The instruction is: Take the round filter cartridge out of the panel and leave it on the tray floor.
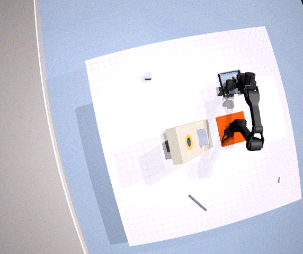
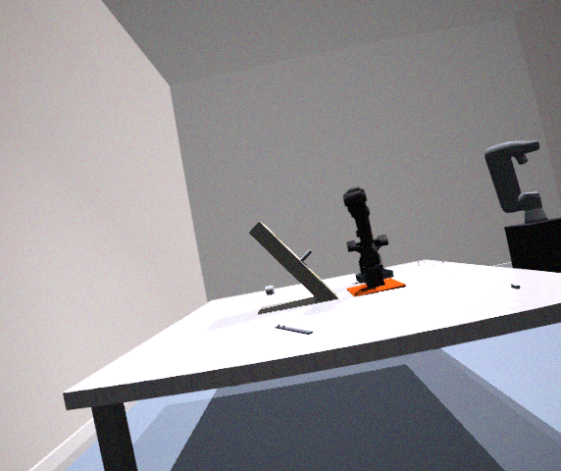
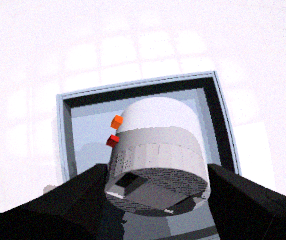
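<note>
Now: the round filter cartridge right at my gripper tip. From my gripper tip the other things lie so: tray 90 mm below; beige service panel 350 mm ahead, 300 mm to the left, 80 mm above.
</note>
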